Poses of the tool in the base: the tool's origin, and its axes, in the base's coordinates. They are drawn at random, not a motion.
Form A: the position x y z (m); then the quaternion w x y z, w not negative.
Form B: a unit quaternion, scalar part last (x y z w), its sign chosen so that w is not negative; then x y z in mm. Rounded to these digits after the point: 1 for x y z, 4 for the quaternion.
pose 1, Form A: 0.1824, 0.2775, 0.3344, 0.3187, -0.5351, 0.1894, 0.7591
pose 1, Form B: -0.5351, 0.1894, 0.7591, 0.3187, 182.4, 277.5, 334.4
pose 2, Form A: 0.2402, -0.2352, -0.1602, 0.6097, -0.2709, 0.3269, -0.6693
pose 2, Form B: -0.2709, 0.3269, -0.6693, 0.6097, 240.2, -235.2, -160.2
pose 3, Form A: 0.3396, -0.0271, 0.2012, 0.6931, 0.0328, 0.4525, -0.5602
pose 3, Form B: 0.0328, 0.4525, -0.5602, 0.6931, 339.6, -27.1, 201.2
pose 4, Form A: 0.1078, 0.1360, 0.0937, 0.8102, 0.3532, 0.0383, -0.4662
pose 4, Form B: 0.3532, 0.0383, -0.4662, 0.8102, 107.8, 136.0, 93.7
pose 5, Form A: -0.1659, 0.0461, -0.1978, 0.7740, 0.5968, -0.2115, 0.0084
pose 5, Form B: 0.5968, -0.2115, 0.0084, 0.7740, -165.9, 46.1, -197.8
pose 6, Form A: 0.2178, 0.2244, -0.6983, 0.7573, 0.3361, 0.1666, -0.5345
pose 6, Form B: 0.3361, 0.1666, -0.5345, 0.7573, 217.8, 224.4, -698.3
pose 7, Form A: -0.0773, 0.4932, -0.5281, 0.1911, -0.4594, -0.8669, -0.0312
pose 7, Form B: -0.4594, -0.8669, -0.0312, 0.1911, -77.3, 493.2, -528.1
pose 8, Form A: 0.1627, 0.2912, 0.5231, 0.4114, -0.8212, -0.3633, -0.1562
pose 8, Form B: -0.8212, -0.3633, -0.1562, 0.4114, 162.7, 291.2, 523.1
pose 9, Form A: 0.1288, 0.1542, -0.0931, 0.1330, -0.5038, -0.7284, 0.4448
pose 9, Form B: -0.5038, -0.7284, 0.4448, 0.1330, 128.8, 154.2, -93.1
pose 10, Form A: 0.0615, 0.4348, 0.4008, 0.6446, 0.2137, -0.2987, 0.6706
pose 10, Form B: 0.2137, -0.2987, 0.6706, 0.6446, 61.5, 434.8, 400.8
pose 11, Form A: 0.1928, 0.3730, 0.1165, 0.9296, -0.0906, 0.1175, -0.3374
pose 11, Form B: -0.0906, 0.1175, -0.3374, 0.9296, 192.8, 373.0, 116.5
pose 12, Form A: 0.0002, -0.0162, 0.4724, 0.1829, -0.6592, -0.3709, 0.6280
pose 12, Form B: -0.6592, -0.3709, 0.6280, 0.1829, 0.2, -16.2, 472.4
